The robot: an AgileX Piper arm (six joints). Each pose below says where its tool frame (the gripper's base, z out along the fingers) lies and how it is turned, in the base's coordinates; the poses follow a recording.
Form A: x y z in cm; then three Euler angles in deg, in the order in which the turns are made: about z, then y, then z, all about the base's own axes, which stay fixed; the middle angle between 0 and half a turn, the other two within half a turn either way.
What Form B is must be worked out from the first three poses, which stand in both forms.
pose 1, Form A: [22.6, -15.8, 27.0, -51.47, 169.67, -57.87]
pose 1, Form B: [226, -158, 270, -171.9, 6.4, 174.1]
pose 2, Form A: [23.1, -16.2, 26.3, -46.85, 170.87, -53.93]
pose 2, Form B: [231, -162, 263, -173.3, 6.2, 173.3]
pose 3, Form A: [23.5, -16.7, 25.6, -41.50, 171.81, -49.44]
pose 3, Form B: [235, -167, 256, -174.6, 6.1, 172.4]
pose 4, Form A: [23.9, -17.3, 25.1, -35.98, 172.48, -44.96]
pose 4, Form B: [239, -173, 251, -175.6, 6.1, 171.3]
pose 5, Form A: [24.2, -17.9, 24.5, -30.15, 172.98, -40.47]
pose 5, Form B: [242, -179, 245, -176.5, 6.1, 169.9]
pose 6, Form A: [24.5, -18.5, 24.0, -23.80, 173.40, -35.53]
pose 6, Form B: [245, -185, 240, -177.3, 6.0, 168.4]
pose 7, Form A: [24.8, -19.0, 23.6, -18.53, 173.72, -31.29]
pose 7, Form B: [248, -190, 236, -178.0, 6.0, 167.3]
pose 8, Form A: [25.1, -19.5, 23.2, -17.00, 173.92, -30.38]
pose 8, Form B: [251, -195, 232, -178.2, 5.8, 166.7]
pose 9, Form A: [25.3, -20.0, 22.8, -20.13, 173.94, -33.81]
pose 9, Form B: [253, -200, 228, -177.9, 5.7, 166.4]
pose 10, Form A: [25.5, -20.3, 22.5, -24.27, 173.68, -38.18]
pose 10, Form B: [255, -203, 225, -177.4, 5.8, 166.2]
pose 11, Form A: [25.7, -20.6, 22.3, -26.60, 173.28, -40.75]
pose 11, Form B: [257, -206, 223, -177.0, 6.0, 166.0]
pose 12, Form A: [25.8, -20.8, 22.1, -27.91, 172.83, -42.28]
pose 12, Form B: [258, -208, 221, -176.6, 6.3, 165.8]
